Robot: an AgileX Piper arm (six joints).
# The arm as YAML. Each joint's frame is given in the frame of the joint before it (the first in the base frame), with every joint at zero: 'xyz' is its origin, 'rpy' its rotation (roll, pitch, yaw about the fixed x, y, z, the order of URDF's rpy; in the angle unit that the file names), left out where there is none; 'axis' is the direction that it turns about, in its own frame. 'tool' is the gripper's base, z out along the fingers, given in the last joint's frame.
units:
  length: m
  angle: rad
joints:
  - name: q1
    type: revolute
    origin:
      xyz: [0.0, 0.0, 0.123]
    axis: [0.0, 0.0, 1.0]
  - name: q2
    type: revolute
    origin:
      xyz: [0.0, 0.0, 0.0]
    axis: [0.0, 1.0, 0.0]
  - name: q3
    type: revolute
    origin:
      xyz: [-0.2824, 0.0, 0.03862]
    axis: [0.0, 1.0, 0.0]
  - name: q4
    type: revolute
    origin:
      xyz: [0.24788, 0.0, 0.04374]
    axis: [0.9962, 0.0, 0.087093]
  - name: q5
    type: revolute
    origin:
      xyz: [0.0, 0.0, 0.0]
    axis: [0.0, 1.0, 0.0]
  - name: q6
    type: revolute
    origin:
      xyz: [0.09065, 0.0, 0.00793]
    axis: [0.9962, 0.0, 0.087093]
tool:
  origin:
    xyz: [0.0, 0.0, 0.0]
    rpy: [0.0, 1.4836, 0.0]
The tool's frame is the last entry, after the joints.
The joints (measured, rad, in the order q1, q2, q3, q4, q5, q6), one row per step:
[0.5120, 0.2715, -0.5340, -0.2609, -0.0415, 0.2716]
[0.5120, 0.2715, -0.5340, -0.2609, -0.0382, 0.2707]
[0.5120, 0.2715, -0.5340, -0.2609, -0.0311, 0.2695]
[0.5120, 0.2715, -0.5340, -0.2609, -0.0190, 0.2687]
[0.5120, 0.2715, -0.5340, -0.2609, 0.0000, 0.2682]
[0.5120, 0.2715, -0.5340, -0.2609, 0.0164, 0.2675]
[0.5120, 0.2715, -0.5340, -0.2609, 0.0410, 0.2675]
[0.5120, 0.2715, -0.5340, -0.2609, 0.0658, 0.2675]
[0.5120, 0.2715, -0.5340, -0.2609, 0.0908, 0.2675]
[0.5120, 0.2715, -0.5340, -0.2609, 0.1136, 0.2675]
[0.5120, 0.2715, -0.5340, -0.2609, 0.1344, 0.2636]
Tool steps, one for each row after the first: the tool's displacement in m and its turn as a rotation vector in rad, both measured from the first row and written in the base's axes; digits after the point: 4 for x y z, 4 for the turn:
[0.0001, 0.0000, -0.0003, -0.0020, 0.0025, -0.0011]
[0.0004, 0.0000, -0.0008, -0.0058, 0.0082, -0.0033]
[0.0009, -0.0001, -0.0018, -0.0113, 0.0186, -0.0065]
[0.0016, -0.0002, -0.0034, -0.0192, 0.0352, -0.0113]
[0.0022, -0.0003, -0.0048, -0.0263, 0.0494, -0.0155]
[0.0031, -0.0005, -0.0068, -0.0361, 0.0712, -0.0214]
[0.0040, -0.0007, -0.0089, -0.0459, 0.0931, -0.0274]
[0.0047, -0.0009, -0.0110, -0.0558, 0.1153, -0.0334]
[0.0054, -0.0011, -0.0130, -0.0649, 0.1355, -0.0389]
[0.0060, -0.0013, -0.0147, -0.0764, 0.1521, -0.0450]

